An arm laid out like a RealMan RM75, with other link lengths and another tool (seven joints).
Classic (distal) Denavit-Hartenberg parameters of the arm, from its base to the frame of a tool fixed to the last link. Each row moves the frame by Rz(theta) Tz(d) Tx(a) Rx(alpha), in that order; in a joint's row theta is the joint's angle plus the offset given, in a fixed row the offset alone. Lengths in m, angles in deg.
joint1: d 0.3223  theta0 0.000  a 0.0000  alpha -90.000
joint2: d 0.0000  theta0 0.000  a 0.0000  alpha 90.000
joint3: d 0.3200  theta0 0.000  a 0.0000  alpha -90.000
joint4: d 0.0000  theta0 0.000  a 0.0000  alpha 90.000
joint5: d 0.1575  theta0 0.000  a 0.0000  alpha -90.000
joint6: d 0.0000  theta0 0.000  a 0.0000  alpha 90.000
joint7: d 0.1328  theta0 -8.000  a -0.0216  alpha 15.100
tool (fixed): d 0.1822  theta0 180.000  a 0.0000  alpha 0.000
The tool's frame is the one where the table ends.
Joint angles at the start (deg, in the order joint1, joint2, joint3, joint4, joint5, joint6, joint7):
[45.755, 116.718, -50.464, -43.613, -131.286, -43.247, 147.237]
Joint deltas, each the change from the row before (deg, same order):
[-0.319, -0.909, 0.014, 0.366, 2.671, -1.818, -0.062]
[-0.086, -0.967, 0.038, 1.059, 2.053, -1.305, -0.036]
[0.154, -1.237, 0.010, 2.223, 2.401, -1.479, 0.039]
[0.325, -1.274, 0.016, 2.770, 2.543, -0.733, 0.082]
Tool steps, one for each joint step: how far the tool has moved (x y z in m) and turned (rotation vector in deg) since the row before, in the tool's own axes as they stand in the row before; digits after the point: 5 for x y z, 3 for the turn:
[-0.00055, -0.00173, -0.00248, 1.700, -0.656, 1.727]
[-0.00182, 0.00047, -0.00122, 1.160, -0.870, 1.445]
[-0.00564, 0.00005, -0.00019, 1.394, -1.665, 1.947]
[-0.00386, 0.00186, 0.00039, 1.016, -1.398, 2.413]

